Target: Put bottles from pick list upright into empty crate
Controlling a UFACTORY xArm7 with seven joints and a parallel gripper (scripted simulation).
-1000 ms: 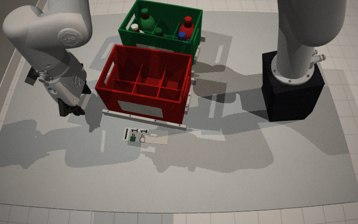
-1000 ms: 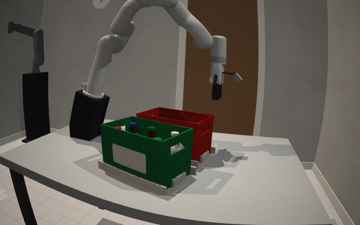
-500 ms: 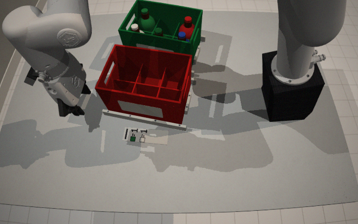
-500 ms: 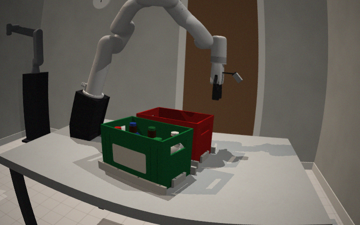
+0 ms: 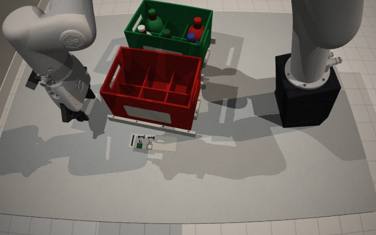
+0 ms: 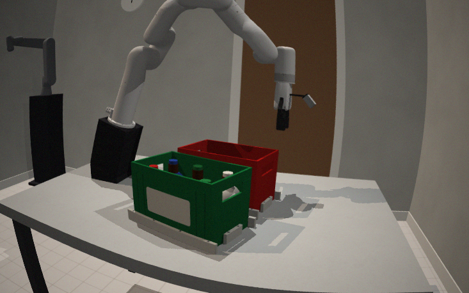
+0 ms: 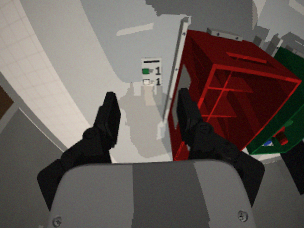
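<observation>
Now: hand 250 mm past the green crate, 350 mm to the left of it and 170 mm above it. Also, from my hand: white-capped bottle 150 mm behind, 350 mm to the right, 160 mm below; then red crate 170 mm behind, 120 mm to the right, 170 mm below; then pick list 140 mm behind, 20 mm to the left, 250 mm below.
</observation>
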